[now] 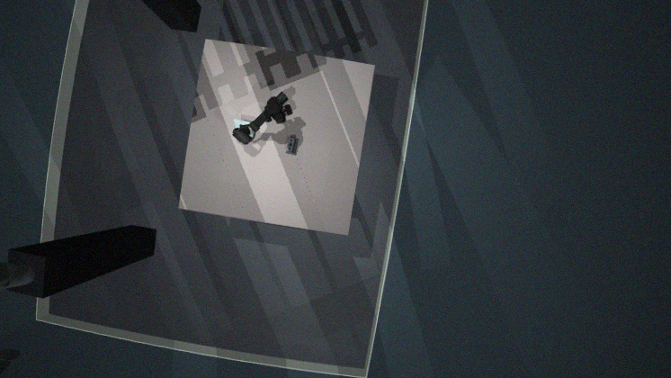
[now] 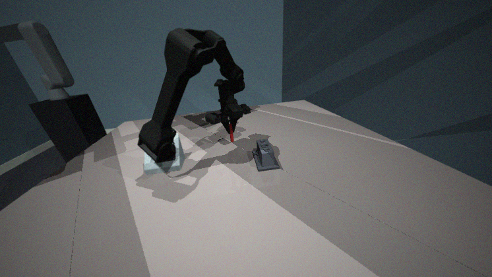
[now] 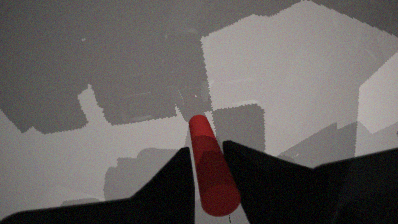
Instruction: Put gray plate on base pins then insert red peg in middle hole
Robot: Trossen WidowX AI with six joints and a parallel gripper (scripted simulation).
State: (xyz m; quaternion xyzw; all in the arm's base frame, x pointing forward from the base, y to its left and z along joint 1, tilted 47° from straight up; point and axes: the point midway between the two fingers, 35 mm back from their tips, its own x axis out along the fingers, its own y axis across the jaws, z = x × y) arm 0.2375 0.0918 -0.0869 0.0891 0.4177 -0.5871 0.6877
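The gray plate lies 18 cm to the right of my gripper tip, 10 cm ahead of it and 1 cm above it. From my gripper tip the other things lie so: red peg right at my gripper tip; then flat base 18 cm to the right, 10 cm ahead, 3 cm below.
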